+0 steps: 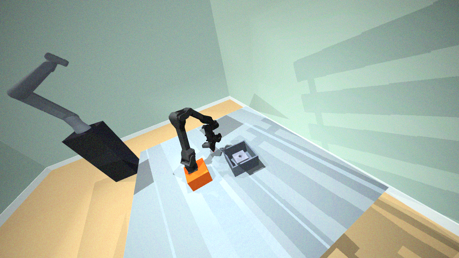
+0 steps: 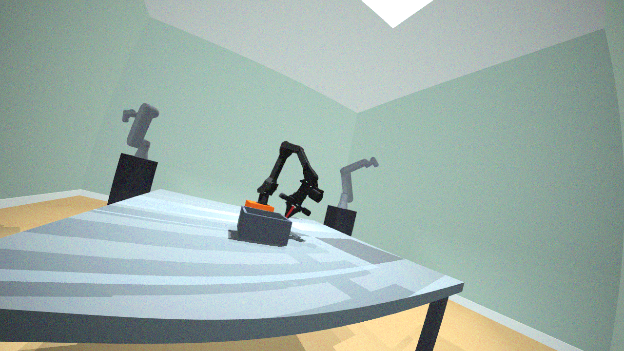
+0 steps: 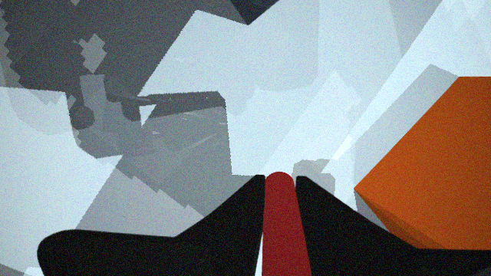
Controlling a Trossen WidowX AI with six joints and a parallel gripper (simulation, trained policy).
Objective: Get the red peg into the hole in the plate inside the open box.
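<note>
My gripper tip is 160 mm short of the pale plate, 140 mm to the left of it and 30 mm above it. From my gripper tip the other things lie so: grey box 160 mm ahead, 140 mm to the right, 50 mm below; then red peg 10 mm to the left, 30 mm above.
</note>
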